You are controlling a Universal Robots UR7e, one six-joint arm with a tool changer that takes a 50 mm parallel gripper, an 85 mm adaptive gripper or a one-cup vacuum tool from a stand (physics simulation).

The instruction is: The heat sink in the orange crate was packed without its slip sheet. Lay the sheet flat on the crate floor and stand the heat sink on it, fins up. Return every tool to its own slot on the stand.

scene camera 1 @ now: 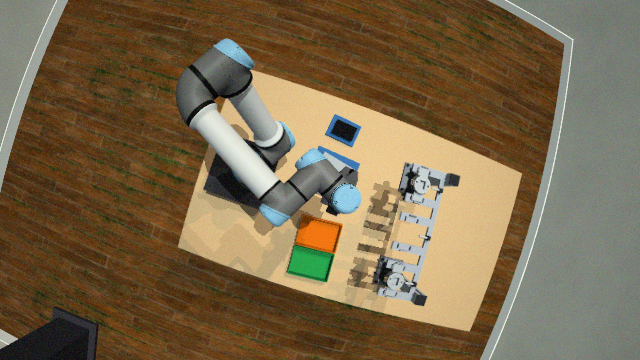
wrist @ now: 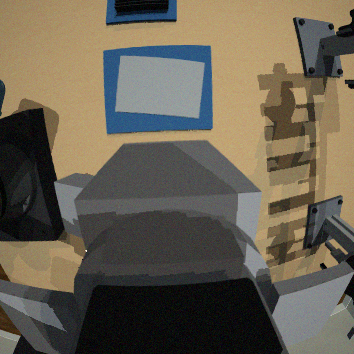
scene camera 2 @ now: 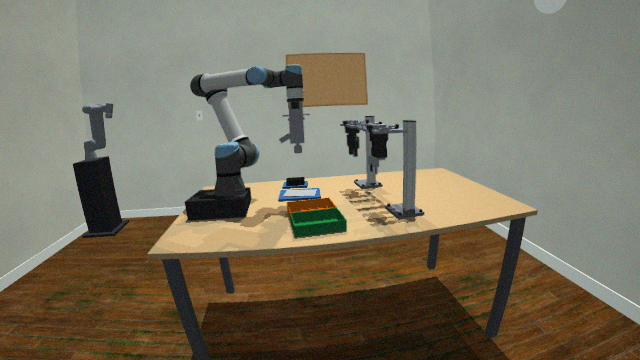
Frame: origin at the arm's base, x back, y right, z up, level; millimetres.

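Where they show: arm's base, link origin: (wrist: 8,179) (scene camera 2: 230,193).
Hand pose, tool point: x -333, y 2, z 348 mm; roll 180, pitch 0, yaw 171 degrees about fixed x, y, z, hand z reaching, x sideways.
Things, the pixels of their top centre, and the offset from my tool point.
- pale slip sheet, top centre: (wrist: 159,85) (scene camera 1: 333,170) (scene camera 2: 300,192) dx -9, dy -102, dz -409 mm
- black heat sink, top centre: (scene camera 1: 345,129) (scene camera 2: 295,178) dx -9, dy -294, dz -381 mm
- orange crate, top centre: (scene camera 2: 310,204) (scene camera 1: 319,234) dx -14, dy +191, dz -378 mm
- green crate, top centre: (scene camera 2: 317,216) (scene camera 1: 311,264) dx -14, dy +333, dz -378 mm
The arm carries the vacuum tool, my gripper (scene camera 2: 298,148); its cup hangs high above the table with nothing on it. Its body hides the cup in the wrist view. The pale slip sheet (scene camera 1: 340,160) (scene camera 2: 300,193) (wrist: 160,86) lies slightly turned on a flat blue tray (scene camera 1: 349,162) (scene camera 2: 300,198) (wrist: 160,124), partly covered by the arm in scene camera 1. The black heat sink (scene camera 1: 344,130) (scene camera 2: 295,181) (wrist: 141,6) sits on a smaller blue tray (scene camera 1: 333,125) (wrist: 141,19). The orange crate (scene camera 1: 319,236) (scene camera 2: 311,205) shows a bare floor.
The green crate (scene camera 1: 310,263) (scene camera 2: 320,227) touches the orange crate's near side. The tool stand (scene camera 1: 434,215) (scene camera 2: 409,165) (wrist: 310,45) rises at the right, with one black gripper (scene camera 1: 421,184) (scene camera 2: 352,140) and another black gripper (scene camera 1: 395,280) (scene camera 2: 379,145) hanging at its two ends.
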